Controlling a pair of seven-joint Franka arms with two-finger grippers.
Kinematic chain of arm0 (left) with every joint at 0, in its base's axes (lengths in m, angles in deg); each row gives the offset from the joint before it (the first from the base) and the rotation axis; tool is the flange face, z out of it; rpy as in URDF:
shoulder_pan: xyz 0 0 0.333 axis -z
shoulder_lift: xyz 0 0 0 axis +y
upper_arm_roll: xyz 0 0 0.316 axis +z
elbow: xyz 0.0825 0 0 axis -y
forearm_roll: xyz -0.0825 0 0.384 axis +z
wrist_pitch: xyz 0 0 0 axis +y
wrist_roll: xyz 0.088 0 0 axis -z
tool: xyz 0 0 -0.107 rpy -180 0 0
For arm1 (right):
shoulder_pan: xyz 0 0 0.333 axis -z
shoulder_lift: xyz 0 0 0 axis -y
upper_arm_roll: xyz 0 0 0.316 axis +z
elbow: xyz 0.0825 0 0 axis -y
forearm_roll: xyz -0.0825 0 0.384 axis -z
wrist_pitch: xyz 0 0 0 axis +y
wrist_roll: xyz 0.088 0 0 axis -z
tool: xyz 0 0 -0.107 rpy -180 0 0
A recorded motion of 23 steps. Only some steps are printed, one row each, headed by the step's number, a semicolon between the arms.
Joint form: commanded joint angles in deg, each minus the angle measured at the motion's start. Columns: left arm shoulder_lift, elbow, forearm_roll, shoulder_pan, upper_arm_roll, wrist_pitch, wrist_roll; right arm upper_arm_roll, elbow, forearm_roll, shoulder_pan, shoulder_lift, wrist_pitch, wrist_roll.
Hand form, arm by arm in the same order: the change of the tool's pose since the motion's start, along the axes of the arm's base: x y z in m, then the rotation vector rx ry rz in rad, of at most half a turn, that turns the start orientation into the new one. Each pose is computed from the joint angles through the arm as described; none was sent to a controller.
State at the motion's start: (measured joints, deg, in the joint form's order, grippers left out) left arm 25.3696 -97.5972 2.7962 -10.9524 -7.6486 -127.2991 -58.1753; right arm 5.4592 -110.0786 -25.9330 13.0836 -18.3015 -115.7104 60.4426
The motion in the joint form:
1: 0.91 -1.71 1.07 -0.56 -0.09 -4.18 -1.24; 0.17 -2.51 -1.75 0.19 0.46 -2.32 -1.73
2: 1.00 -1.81 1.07 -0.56 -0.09 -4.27 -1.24; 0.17 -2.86 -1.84 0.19 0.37 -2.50 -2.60
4: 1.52 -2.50 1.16 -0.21 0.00 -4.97 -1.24; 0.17 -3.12 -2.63 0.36 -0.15 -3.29 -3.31
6: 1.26 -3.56 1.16 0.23 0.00 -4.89 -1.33; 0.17 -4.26 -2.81 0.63 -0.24 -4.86 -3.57
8: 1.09 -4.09 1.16 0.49 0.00 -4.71 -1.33; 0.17 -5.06 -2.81 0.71 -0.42 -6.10 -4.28
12: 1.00 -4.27 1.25 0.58 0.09 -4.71 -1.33; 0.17 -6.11 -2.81 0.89 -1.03 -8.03 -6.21
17: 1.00 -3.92 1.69 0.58 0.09 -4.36 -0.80; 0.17 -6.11 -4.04 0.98 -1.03 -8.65 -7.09
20: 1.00 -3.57 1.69 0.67 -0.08 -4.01 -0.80; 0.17 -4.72 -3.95 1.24 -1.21 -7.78 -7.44
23: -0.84 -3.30 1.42 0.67 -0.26 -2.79 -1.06; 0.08 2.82 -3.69 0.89 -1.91 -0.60 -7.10
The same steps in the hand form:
1: -0.0005 0.0052 -0.0172 0.0105 -0.0270 0.0185; -0.0078 0.0004 -0.0107 0.0150 -0.0146 -0.0069
2: -0.0008 0.0051 -0.0189 0.0102 -0.0253 0.0184; -0.0093 0.0006 -0.0140 0.0175 -0.0165 0.0046
4: -0.0025 0.0014 -0.0293 0.0099 -0.0165 0.0120; -0.0094 -0.0013 -0.0202 0.0257 -0.0214 -0.0017
6: -0.0070 -0.0045 -0.0348 0.0092 -0.0012 0.0047; -0.0130 -0.0049 -0.0278 0.0193 -0.0249 -0.0142
8: -0.0096 -0.0079 -0.0373 0.0091 0.0082 -0.0004; -0.0155 -0.0066 -0.0341 0.0132 -0.0312 -0.0122
12: -0.0104 -0.0081 -0.0377 0.0111 0.0100 -0.0017; -0.0189 -0.0098 -0.0459 0.0055 -0.0449 0.0030
17: -0.0093 -0.0077 -0.0356 0.0182 0.0100 -0.0153; -0.0175 -0.0110 -0.0450 0.0160 -0.0623 -0.0044
20: -0.0081 -0.0103 -0.0333 0.0172 0.0098 -0.0191; -0.0116 -0.0139 -0.0379 0.0196 -0.0738 0.0026
23: -0.0086 -0.0121 -0.0119 0.0176 -0.0055 -0.0142; 0.0152 -0.0089 0.0028 0.0566 -0.0884 0.0501

